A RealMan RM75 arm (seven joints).
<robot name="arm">
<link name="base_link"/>
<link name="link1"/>
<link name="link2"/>
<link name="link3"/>
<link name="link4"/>
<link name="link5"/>
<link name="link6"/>
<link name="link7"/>
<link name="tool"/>
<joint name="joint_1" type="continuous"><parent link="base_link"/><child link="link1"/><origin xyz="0 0 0.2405"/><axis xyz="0 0 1"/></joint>
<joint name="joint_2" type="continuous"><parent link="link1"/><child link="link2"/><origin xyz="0 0 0"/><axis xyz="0 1 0"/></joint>
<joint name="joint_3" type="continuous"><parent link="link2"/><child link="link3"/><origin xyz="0 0 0.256"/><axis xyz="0 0 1"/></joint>
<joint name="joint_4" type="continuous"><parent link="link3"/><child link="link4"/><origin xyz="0 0 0"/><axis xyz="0 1 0"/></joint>
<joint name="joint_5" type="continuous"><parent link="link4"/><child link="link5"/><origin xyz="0 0 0.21"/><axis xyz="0 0 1"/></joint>
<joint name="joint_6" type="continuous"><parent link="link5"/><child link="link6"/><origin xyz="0 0 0"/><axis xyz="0 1 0"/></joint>
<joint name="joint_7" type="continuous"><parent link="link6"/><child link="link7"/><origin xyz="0 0 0.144"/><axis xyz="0 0 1"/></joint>
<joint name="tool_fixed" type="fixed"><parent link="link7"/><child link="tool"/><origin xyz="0 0 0"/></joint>
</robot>
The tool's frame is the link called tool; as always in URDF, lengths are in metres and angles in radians. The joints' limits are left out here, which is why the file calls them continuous.
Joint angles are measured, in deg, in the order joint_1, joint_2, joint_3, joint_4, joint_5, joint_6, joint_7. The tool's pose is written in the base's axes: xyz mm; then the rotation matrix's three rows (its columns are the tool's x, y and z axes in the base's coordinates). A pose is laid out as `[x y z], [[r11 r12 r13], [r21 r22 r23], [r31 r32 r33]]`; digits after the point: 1 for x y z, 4 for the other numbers.
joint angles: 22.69 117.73 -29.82 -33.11 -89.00 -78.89 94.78
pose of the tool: [317.0 336.5 68.5], [[0.2113 -0.8954 -0.3920], [-0.3540 -0.4439 0.8232], [-0.9111 -0.0352 -0.4108]]
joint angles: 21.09 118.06 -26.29 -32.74 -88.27 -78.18 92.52
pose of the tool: [333.1 327.0 76.6], [[0.1924 -0.9185 -0.3454], [-0.2978 -0.3900 0.8713], [-0.9350 -0.0648 -0.3486]]
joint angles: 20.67 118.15 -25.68 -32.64 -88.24 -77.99 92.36
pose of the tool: [336.8 324.3 77.4], [[0.1851 -0.9245 -0.3332], [-0.2918 -0.3754 0.8797], [-0.9384 -0.0656 -0.3393]]
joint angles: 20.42 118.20 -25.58 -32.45 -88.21 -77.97 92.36
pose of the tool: [338.5 322.6 76.7], [[0.1793 -0.9273 -0.3286], [-0.2931 -0.3692 0.8819], [-0.9391 -0.0618 -0.3380]]
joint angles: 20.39 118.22 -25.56 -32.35 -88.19 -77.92 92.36
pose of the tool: [338.9 322.3 76.3], [[0.1770 -0.9282 -0.3273], [-0.2937 -0.3672 0.8826], [-0.9394 -0.0601 -0.3376]]
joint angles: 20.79 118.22 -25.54 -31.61 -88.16 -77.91 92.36
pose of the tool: [337.4 323.8 73.5], [[0.1678 -0.9281 -0.3323], [-0.2988 -0.3691 0.8800], [-0.9394 -0.0484 -0.3393]]
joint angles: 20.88 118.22 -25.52 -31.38 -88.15 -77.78 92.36
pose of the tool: [337.5 324.1 72.7], [[0.1646 -0.9291 -0.3313], [-0.3003 -0.3671 0.8804], [-0.9395 -0.0455 -0.3394]]
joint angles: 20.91 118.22 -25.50 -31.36 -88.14 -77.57 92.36
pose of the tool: [337.8 324.5 72.8], [[0.1642 -0.9302 -0.3282], [-0.2999 -0.3641 0.8818], [-0.9397 -0.0464 -0.3388]]
